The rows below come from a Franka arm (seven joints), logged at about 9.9 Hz.
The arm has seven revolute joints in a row. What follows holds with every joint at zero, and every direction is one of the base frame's.
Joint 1 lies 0.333 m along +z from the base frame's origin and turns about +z.
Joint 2 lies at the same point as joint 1 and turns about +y.
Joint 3 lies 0.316 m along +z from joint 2 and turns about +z.
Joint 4 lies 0.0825 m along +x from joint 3 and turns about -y.
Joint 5 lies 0.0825 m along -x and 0.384 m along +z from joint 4 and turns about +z.
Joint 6 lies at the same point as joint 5 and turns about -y.
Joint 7 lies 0.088 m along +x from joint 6 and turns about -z.
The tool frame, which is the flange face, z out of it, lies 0.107 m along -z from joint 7; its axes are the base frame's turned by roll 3.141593, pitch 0 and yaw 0 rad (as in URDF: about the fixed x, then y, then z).
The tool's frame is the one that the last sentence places.
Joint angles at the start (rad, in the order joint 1, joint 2, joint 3, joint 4, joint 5, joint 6, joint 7):
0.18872, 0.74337, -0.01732, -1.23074, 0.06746, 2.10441, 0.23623
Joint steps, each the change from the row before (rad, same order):
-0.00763, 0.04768, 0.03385, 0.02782, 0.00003, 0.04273, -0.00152
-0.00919, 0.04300, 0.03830, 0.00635, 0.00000, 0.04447, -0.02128
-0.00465, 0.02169, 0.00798, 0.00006, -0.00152, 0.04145, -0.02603
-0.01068, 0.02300, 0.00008, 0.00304, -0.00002, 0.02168, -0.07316
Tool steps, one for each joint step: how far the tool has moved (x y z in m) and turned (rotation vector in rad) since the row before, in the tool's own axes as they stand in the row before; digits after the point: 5 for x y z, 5 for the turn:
0.00272, -0.01283, 0.02006, 0.02916, 0.01484, -0.01358
-0.00295, -0.01123, 0.02608, 0.03026, -0.00038, -0.03052
0.00105, 0.00077, 0.01252, 0.00846, 0.01861, -0.02433
0.00103, 0.00998, 0.01320, -0.00148, 0.00323, -0.06049

